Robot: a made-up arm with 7 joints.
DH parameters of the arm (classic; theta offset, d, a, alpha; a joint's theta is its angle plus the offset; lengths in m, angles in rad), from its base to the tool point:
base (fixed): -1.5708 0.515 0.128 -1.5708
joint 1: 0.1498 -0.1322 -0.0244 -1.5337
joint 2: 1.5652 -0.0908 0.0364 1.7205
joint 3: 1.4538 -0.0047 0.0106 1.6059
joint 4: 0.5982 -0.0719 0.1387 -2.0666
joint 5: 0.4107 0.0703 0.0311 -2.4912
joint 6: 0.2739 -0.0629 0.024 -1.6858
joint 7: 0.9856 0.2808 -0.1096 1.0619
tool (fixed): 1.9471 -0.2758 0 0
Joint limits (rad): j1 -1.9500..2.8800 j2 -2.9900..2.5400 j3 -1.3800..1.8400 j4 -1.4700..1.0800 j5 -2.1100..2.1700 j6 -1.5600..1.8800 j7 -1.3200..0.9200
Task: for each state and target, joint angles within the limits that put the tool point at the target. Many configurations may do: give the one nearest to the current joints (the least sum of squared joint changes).
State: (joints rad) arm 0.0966 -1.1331 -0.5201 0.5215 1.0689 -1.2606 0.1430
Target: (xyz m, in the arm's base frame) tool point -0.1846 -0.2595 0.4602
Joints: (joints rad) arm 0.0868 -0.8844 0.0184 0.1702 0.3482 -0.4407 0.9187
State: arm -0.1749 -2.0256 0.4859 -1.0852 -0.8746 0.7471 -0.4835
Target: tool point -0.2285 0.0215 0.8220
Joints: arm 0.2314 -2.4081 0.5995 -1.0273 -1.0256 0.5509 0.0557
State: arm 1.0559 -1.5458 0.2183 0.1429 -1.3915 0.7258 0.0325
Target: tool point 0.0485 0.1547 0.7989
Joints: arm 0.4332 -1.7966 0.1367 0.0236 -1.6719 1.1286 0.0248
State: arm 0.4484 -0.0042 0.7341 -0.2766 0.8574 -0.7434 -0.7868
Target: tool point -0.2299 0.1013 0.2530
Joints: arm 0.9737 0.3077 0.1510 -0.7614 0.7679 -0.8045 -0.4358
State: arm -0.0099 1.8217 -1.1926 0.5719 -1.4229 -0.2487 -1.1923
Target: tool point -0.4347 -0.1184 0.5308
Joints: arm -0.0542 2.2437 -1.3800 -0.1447 -1.3871 0.2257 -1.1543
